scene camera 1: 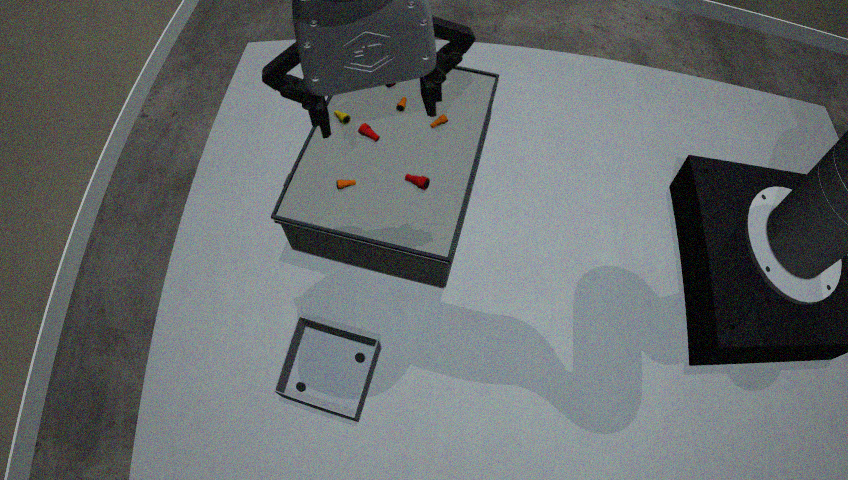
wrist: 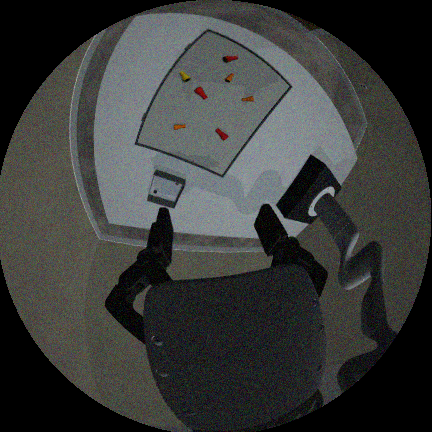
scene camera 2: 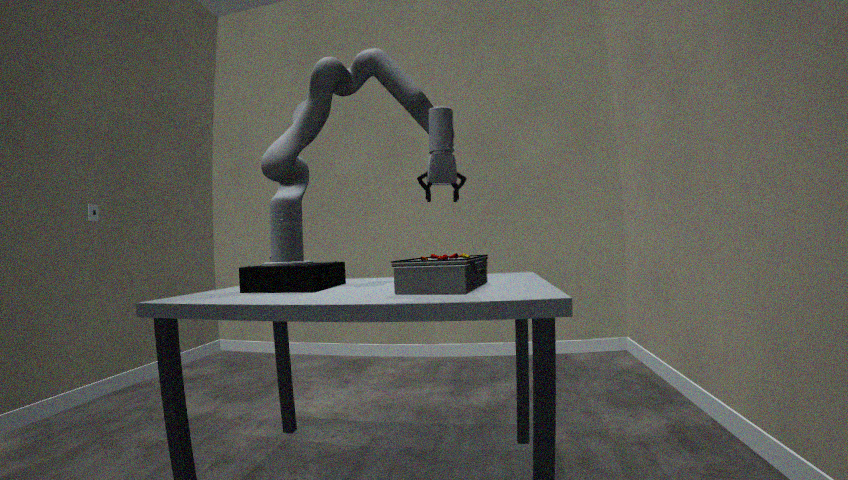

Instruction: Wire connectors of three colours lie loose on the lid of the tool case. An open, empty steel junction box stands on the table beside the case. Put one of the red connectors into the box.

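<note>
The tool case (scene camera 1: 368, 214) (scene camera 2: 429, 279) (wrist: 165, 135) stands on the table with the connectors on its lid. One red connector (scene camera 1: 418, 180) (wrist: 221, 134) lies toward the near right of the lid, a second red connector (scene camera 1: 368, 132) (wrist: 201, 93) near the middle left. A third red connector (wrist: 230, 58) lies at the far end, mostly hidden behind the gripper in scene camera 1. The steel junction box (scene camera 1: 367, 380) (wrist: 172, 204) stands open and empty beside the case. My gripper (scene camera 1: 378, 126) (scene camera 2: 442, 199) (wrist: 215, 215) is open and empty, pointing down high above the case.
A yellow connector (scene camera 1: 342, 117) (wrist: 185, 76) and three orange connectors (scene camera 1: 345, 183) (scene camera 1: 439, 121) (scene camera 1: 402, 104) also lie on the lid. The black arm base (scene camera 1: 702, 261) (scene camera 2: 291, 277) (wrist: 300, 195) stands on the table (scene camera 1: 535, 237) (scene camera 2: 357, 310), to the right in scene camera 1.
</note>
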